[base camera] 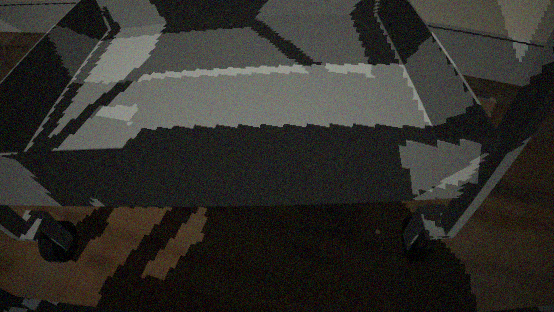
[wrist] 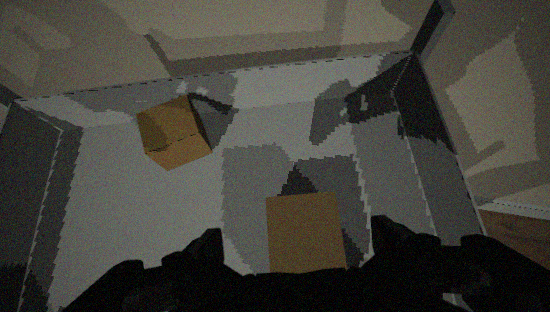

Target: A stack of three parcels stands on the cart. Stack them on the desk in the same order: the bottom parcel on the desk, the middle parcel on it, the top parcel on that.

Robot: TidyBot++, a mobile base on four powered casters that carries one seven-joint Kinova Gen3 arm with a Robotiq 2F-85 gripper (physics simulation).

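Places are measured from the arm's base along level axes (x right, y back, z down), in centimetres.
Pixels of known places: gripper, fingertip midpoint: [wrist: 296,238].
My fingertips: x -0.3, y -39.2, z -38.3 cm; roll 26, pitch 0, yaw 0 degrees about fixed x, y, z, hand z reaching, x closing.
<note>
Ahead of a thing's pixels: the offset from my fingertips to its top centre. "pt": to the spot under its first point. Level surfaces: height alone.
My gripper [wrist: 296,238] is open and empty, its dark fingers at the bottom of the wrist view. A brown box-shaped parcel @(dy +0.2, dx +0.8, dz +6.6 cm) [wrist: 306,237] shows below and between the fingertips, apart from them; its near edge is hidden by the gripper. Whether another parcel lies under it cannot be told. A second brown parcel @(dy -12.7, dx -12.1, dz +6.6 cm) [wrist: 170,131] sits turned at an angle at the upper left, apart from the first. Both are inside the grey walled cart [base camera: 225,165] [wrist: 135,210]. A third parcel and the desk cannot be made out in either view.
The cart's side walls rise at left and right, with a raised corner @(pt dy -16.9, dx +13.6, dz +1.5 cm) [wrist: 434,27] at the upper right. Dark caster wheels [base camera: 57,240] [base camera: 413,239] stand under the cart on the wooden floor @(dz +77.9 cm) [base camera: 510,250]. A pale wall [wrist: 240,22] is beyond the cart. Light is dim, with patchy shadows.
</note>
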